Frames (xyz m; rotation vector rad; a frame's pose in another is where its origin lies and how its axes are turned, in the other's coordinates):
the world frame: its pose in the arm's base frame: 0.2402 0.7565 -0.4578 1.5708 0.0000 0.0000
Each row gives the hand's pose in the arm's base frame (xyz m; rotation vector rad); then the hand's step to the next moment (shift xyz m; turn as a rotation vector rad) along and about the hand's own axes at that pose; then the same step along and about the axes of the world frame.
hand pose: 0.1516 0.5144 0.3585 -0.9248 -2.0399 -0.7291
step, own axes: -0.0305 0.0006 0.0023 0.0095 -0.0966 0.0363
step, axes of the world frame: 0.0131 -0.0262 0.0090 -0.0961 -0.0293 0.0253
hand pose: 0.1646 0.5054 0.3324 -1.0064 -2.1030 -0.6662
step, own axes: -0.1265 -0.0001 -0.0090 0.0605 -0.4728 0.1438
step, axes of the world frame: 0.0604 -0.0918 0.0633 -0.4644 -0.1115 0.1408
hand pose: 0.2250 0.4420 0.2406 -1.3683 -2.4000 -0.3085
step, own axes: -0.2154 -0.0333 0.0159 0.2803 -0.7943 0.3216
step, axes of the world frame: 0.0686 -0.1035 0.1799 -0.8795 -0.1867 0.0678
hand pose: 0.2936 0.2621 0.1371 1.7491 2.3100 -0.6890
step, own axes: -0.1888 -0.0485 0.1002 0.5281 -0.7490 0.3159
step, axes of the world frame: -0.0032 -0.0008 0.2192 -0.9106 -0.2918 -0.1591
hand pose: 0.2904 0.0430 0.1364 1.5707 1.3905 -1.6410
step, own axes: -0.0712 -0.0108 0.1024 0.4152 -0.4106 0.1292
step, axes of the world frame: -0.0385 0.0521 0.1071 -0.5087 -0.2688 -0.1633
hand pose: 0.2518 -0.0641 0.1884 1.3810 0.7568 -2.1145
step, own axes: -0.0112 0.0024 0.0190 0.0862 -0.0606 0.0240
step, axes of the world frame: -0.0067 0.0162 0.0136 -0.0873 -0.0611 -0.0181
